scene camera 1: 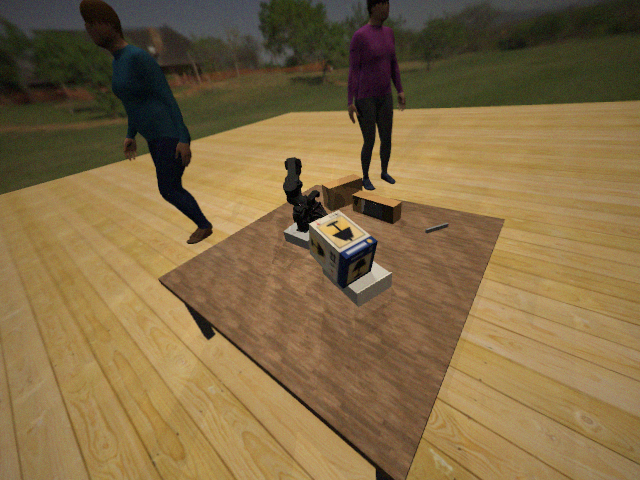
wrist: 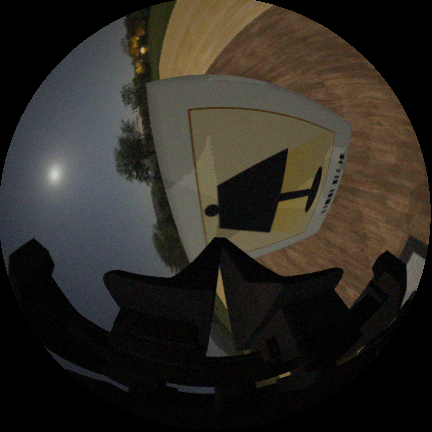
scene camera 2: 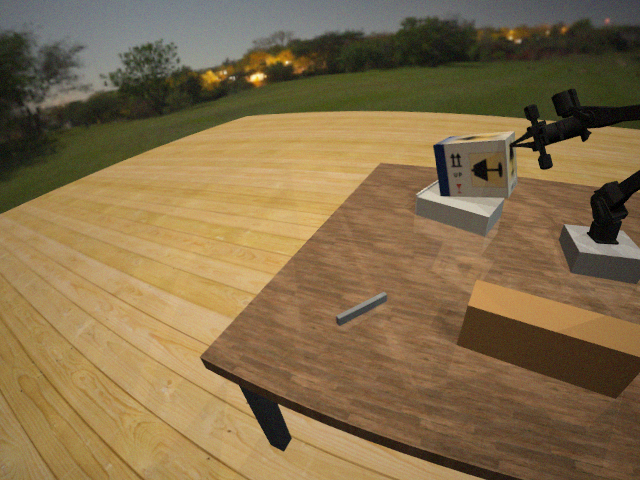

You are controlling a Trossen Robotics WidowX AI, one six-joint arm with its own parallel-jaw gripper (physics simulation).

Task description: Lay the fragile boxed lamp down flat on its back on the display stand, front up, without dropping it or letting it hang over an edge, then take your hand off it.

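Places are measured from the arm's base along level axes (x ahead, y left, z up), in centimetres.
Pixels of known places: gripper, fingertip midpoint: (scene camera 1: 329, 218) (wrist: 218, 242) (scene camera 2: 509, 145); arm's base, link origin: (scene camera 1: 304, 228) (scene camera 2: 602, 238).
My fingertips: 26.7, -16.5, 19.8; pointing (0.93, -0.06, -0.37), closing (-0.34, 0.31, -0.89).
Ahead of a thing's pixels: the offset from my fingertips to its top centre, as dx, dy, dz. Level surfaces: height alone.
The boxed lamp (scene camera 1: 339, 238) (scene camera 2: 477, 167) (wrist: 257, 160) lies on the white display stand (scene camera 1: 371, 286) (scene camera 2: 456, 213) with its lamp picture facing up. It looks about flat. Its end nearer the arm seems to reach slightly past the stand's edge. My gripper (scene camera 1: 315, 215) (scene camera 2: 514, 144) (wrist: 218, 242) is shut and empty. Its closed fingertips are at the box's upper end, on the arm's side; I cannot tell whether they touch it. The arm stands on a small white plinth (scene camera 1: 294, 236) just behind the box.
Two brown wooden blocks @(-24.4, +62.6, -10.4) (scene camera 1: 341, 190) @(+1.5, +53.5, -15.4) (scene camera 1: 377, 206) lie behind the arm; one shows in scene camera 2 (scene camera 2: 513, 329). A small grey bar @(+37.4, +46.4, -24.2) (scene camera 1: 437, 228) (scene camera 2: 362, 308) lies on the brown table @(dz -26.4) (scene camera 1: 270, 333) (scene camera 2: 390, 381). Two people (scene camera 1: 151, 114) (scene camera 1: 372, 86) are on the deck beyond the table.
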